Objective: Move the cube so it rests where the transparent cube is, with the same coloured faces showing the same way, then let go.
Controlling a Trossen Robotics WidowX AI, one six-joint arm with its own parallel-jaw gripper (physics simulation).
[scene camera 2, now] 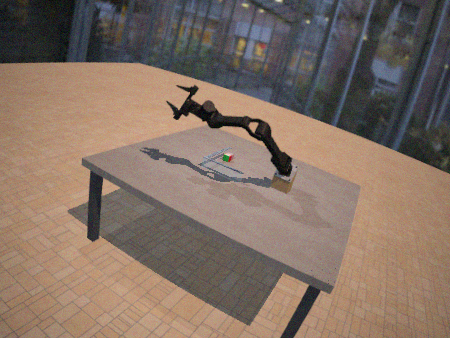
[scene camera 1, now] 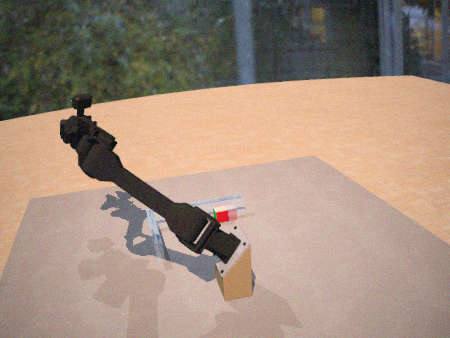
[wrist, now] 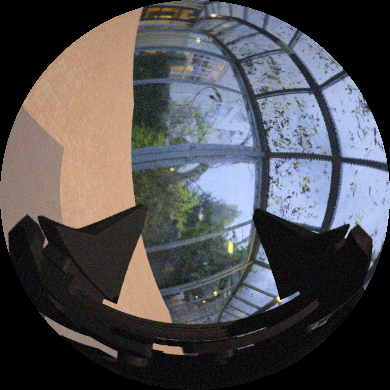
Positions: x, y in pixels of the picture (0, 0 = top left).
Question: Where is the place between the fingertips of my gripper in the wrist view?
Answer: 201, 212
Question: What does my gripper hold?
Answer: Nothing.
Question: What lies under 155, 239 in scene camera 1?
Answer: An L-shaped frame.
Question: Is my gripper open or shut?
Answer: Open.
